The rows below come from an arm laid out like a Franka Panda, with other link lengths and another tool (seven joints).
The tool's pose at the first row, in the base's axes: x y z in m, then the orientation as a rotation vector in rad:
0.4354 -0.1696 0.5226 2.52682 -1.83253 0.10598
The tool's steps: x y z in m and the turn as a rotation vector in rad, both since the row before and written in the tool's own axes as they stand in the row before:
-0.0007 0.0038 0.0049 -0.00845 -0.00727 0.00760
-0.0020 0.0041 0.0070 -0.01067 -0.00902 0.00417
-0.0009 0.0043 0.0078 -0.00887 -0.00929 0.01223
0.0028 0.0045 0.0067 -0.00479 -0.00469 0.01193
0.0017 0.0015 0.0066 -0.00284 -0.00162 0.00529
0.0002 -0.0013 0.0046 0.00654 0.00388 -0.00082
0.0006 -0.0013 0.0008 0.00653 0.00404 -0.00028
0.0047 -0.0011 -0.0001 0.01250 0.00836 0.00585
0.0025 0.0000 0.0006 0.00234 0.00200 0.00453
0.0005 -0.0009 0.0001 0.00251 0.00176 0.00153
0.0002 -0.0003 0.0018 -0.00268 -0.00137 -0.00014
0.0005 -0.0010 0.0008 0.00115 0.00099 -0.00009
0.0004 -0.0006 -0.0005 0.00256 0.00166 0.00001
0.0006 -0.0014 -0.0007 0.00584 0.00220 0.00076
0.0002 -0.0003 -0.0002 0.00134 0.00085 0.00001
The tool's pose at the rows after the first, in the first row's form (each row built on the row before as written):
0.4318 -0.1704 0.5176 2.51823 -1.84130 0.08909
0.4275 -0.1701 0.5104 2.51204 -1.84528 0.06791
0.4233 -0.1709 0.5025 2.49972 -1.86023 0.04826
0.4199 -0.1751 0.4959 2.48791 -1.87480 0.03817
0.4190 -0.1774 0.4894 2.48195 -1.88073 0.03359
0.4203 -0.1774 0.4848 2.48501 -1.88120 0.04458
0.4217 -0.1777 0.4840 2.48745 -1.88225 0.05578
0.4240 -0.1819 0.4843 2.48578 -1.89197 0.07816
0.4247 -0.1843 0.4838 2.48204 -1.89793 0.08294
0.4257 -0.1846 0.4837 2.48130 -1.90028 0.08755
0.4261 -0.1848 0.4819 2.48044 -1.89946 0.08327
0.4272 -0.1851 0.4811 2.48074 -1.89947 0.08560
0.4279 -0.1853 0.4816 2.48149 -1.89996 0.09012
0.4294 -0.1855 0.4824 2.48333 -1.90260 0.09851
0.4297 -0.1856 0.4826 2.48372 -1.90287 0.10086

